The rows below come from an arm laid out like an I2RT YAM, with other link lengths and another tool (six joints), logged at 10 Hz.
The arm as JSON. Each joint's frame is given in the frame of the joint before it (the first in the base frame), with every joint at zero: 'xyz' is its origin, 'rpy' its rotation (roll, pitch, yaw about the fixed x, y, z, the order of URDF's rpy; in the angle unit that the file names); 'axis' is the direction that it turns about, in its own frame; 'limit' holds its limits. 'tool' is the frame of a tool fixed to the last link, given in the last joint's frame.
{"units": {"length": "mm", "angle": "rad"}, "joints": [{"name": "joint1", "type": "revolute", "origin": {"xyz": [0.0, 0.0, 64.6], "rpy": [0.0, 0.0, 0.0]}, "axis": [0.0, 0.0, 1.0], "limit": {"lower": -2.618, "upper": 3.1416}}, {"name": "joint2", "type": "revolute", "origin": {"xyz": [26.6, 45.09, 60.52], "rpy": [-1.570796, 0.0, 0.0]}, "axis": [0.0, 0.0, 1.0], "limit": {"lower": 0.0, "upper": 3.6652}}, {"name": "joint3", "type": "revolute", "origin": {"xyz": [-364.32, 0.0, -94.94], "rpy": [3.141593, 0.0, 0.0]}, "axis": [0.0, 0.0, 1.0], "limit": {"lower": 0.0, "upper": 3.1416}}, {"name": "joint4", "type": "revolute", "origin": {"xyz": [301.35, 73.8, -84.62], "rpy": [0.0, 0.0, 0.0]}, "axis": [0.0, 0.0, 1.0], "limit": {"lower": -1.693, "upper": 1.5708}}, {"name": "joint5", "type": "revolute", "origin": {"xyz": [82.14, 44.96, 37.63], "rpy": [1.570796, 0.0, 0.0]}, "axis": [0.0, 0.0, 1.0], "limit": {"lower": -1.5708, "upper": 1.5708}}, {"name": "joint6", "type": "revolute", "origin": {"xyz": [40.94, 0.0, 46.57], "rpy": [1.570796, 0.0, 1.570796]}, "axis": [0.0, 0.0, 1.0], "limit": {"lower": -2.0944, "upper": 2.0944}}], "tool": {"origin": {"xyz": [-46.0, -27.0, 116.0], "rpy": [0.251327, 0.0, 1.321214]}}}
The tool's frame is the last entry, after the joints.
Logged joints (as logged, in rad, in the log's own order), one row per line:
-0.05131 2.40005 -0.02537 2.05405 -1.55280 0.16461
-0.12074 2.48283 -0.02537 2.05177 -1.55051 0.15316
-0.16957 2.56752 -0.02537 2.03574 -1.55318 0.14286
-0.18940 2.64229 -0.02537 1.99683 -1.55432 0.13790
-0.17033 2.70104 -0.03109 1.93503 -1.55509 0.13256
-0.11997 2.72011 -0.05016 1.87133 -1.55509 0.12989
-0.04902 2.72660 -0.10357 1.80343 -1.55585 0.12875
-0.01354 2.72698 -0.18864 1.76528 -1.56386 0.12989
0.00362 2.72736 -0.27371 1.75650 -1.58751 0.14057
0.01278 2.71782 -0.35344 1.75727 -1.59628 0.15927
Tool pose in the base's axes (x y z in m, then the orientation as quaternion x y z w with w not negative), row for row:
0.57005 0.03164 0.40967 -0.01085 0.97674 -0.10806 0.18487
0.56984 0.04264 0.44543 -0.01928 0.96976 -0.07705 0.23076
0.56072 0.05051 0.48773 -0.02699 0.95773 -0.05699 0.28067
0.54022 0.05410 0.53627 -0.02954 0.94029 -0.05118 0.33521
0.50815 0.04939 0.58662 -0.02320 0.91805 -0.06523 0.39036
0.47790 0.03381 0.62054 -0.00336 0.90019 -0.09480 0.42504
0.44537 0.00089 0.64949 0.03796 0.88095 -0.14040 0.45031
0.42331 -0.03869 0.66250 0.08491 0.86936 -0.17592 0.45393
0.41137 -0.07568 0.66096 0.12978 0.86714 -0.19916 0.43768
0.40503 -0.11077 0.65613 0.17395 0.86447 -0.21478 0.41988
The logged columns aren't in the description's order. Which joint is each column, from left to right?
Columns, left to right: joint5, joint3, joint1, joint2, joint4, joint6.
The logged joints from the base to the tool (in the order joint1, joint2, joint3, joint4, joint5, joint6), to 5 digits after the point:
-0.02537 2.05405 2.40005 -1.55280 -0.05131 0.16461
-0.02537 2.05177 2.48283 -1.55051 -0.12074 0.15316
-0.02537 2.03574 2.56752 -1.55318 -0.16957 0.14286
-0.02537 1.99683 2.64229 -1.55432 -0.18940 0.13790
-0.03109 1.93503 2.70104 -1.55509 -0.17033 0.13256
-0.05016 1.87133 2.72011 -1.55509 -0.11997 0.12989
-0.10357 1.80343 2.72660 -1.55585 -0.04902 0.12875
-0.18864 1.76528 2.72698 -1.56386 -0.01354 0.12989
-0.27371 1.75650 2.72736 -1.58751 0.00362 0.14057
-0.35344 1.75727 2.71782 -1.59628 0.01278 0.15927

